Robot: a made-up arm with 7 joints.
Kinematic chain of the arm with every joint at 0, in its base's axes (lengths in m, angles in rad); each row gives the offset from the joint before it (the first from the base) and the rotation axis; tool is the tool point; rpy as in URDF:
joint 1: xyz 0 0 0 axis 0.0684 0.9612 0.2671
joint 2: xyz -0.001 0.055 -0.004 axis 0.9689 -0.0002 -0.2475
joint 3: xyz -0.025 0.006 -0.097 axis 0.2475 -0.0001 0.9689
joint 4: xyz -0.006 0 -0.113 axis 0.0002 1 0
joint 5: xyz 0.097 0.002 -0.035 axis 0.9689 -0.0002 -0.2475
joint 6: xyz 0.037 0 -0.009 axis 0.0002 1 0
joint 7: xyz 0.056 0 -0.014 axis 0.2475 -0.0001 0.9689
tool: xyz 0 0 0 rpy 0 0.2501 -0.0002
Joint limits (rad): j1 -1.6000..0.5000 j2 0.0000..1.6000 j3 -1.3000..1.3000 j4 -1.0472..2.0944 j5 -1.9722..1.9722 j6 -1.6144..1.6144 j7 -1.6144..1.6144
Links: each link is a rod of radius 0.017 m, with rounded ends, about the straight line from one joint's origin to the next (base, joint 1, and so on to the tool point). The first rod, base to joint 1, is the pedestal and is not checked.
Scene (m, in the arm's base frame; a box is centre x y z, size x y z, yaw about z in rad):
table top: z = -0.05
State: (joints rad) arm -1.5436 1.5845 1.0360 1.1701 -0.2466 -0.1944 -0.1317
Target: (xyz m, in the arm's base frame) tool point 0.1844 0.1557 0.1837
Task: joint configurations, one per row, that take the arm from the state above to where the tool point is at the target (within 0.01 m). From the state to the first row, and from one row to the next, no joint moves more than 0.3 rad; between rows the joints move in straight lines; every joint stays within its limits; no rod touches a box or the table.
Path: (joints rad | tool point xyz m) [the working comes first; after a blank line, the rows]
Joints at the target: -1.3231 1.1161 0.2233 -0.1292 -0.0926 -0.5982 -0.1317
Straight joint move there: clear.

1: -1.4995 1.4908 0.8735 0.9102 -0.2158 -0.2752 -0.1317 | 0.0875 0.3930 0.1882
2: -1.4554 1.3971 0.7109 0.6504 -0.1850 -0.3559 -0.1317 | 0.1138 0.3460 0.2122
3: -1.4113 1.3035 0.5484 0.3905 -0.1542 -0.4367 -0.1317 | 0.1446 0.2868 0.2211
4: -1.3672 1.2098 0.3859 0.1307 -0.1234 -0.5174 -0.1317 | 0.1709 0.2210 0.2112
5: -1.3231 1.1161 0.2233 -0.1292 -0.0926 -0.5982 -0.1317 | 0.1844 0.1557 0.1837

